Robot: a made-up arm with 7 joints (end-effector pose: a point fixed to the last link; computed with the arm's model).
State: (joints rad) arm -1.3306 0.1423 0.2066 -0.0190 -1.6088 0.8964 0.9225
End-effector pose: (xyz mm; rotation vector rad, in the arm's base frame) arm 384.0 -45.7 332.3 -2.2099 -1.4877 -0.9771
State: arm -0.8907 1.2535 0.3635 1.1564 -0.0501 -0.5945 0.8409
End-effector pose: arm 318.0 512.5 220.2 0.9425 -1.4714 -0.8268
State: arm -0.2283 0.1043 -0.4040 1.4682 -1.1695 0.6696 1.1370
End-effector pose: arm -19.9 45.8 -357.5 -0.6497 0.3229 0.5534
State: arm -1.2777 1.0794 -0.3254 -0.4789 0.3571 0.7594 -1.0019
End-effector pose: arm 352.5 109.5 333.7 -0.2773 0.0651 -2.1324
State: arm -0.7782 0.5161 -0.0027 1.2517 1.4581 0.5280 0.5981
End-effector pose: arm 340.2 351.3 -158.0 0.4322 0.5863 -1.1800
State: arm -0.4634 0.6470 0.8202 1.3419 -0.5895 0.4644 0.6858
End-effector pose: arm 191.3 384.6 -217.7 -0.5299 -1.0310 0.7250
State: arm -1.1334 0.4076 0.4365 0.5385 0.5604 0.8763 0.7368
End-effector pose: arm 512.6 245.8 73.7 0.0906 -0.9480 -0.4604
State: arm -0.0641 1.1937 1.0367 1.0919 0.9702 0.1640 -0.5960
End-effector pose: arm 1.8 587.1 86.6 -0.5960 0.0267 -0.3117
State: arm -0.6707 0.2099 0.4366 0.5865 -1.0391 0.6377 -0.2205
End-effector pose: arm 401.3 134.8 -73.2 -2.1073 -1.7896 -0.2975
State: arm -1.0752 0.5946 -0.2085 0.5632 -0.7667 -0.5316 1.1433
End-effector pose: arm 510.1 132.5 165.6 -0.1654 -2.3523 -0.5674
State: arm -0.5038 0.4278 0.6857 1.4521 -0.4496 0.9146 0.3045
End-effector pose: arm 167.3 217.0 -284.4 -1.2958 -0.5750 0.8297
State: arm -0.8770 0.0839 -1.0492 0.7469 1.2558 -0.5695 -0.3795
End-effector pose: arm 327.9 -119.8 -181.8 0.1652 -1.2997 2.6395
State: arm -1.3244 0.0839 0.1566 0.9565 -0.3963 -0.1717 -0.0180
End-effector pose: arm 546.1 -52.7 110.3 -1.3380 -1.8105 -1.4321
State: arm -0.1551 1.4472 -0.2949 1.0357 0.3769 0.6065 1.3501
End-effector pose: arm 102.6 611.6 131.0 1.3268 0.7525 -0.7225
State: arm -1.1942 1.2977 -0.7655 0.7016 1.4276 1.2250 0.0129
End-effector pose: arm 374.9 416.6 288.8 1.2242 0.4672 -0.3086
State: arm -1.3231 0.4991 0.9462 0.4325 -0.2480 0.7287 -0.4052
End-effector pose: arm 463.7 281.9 236.6 -1.3264 -2.1036 -1.2101
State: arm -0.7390 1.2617 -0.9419 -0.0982 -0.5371 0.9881 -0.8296
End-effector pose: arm 283.6 219.2 -20.5 -1.7566 0.5900 -0.8829
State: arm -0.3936 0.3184 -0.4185 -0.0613 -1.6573 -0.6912 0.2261
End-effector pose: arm 313.8 36.3 0.2 -1.6116 -2.5440 -0.1485
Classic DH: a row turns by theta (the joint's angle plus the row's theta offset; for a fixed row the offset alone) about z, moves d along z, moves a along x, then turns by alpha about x. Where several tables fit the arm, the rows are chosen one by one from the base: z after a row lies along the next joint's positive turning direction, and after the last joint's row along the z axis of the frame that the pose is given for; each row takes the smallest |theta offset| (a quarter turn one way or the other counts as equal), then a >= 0, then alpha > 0; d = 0 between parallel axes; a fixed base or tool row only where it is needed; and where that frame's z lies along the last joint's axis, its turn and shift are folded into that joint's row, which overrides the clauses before.
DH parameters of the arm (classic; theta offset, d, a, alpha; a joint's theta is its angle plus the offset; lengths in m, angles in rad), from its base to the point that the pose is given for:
base (fixed): -0.071 0.2228 0.0007 -1.3004
joint 1: -1.3111 0.0433 -0.0306 -1.5708
joint 2: 1.2915 -0.0161 -0.01 1.5708
joint 3: 1.5708 -0.2812 0.0297 -1.5708
joint 4: 1.5708 0.02 0.0163 1.5708
joint 5: 0 0.2039 0.0142 -1.5708
joint 6: -1.5708 -0.02 0.0656 1.5708
joint 7: 0.0002 -0.0021 0.0072 -1.5709
tool (fixed): -1.8209 -0.03 0 0

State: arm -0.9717 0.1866 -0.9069 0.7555 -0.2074 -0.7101 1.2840
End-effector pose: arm 403.8 -138.9 -67.4 -0.4928 -1.9057 -1.5006
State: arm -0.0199 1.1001 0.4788 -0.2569 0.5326 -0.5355 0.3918
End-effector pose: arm 258.9 304.9 148.8 0.7194 -0.4136 -2.3159
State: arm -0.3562 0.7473 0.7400 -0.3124 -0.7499 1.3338 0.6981
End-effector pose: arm 272.9 305.5 111.0 -0.5673 -1.1653 -0.4349
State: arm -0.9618 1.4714 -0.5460 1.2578 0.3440 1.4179 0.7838
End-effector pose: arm 141.0 561.4 215.3 0.8682 0.5203 0.4932
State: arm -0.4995 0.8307 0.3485 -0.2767 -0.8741 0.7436 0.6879
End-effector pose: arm 344.7 219.1 149.1 -0.6316 -1.4776 -0.9383
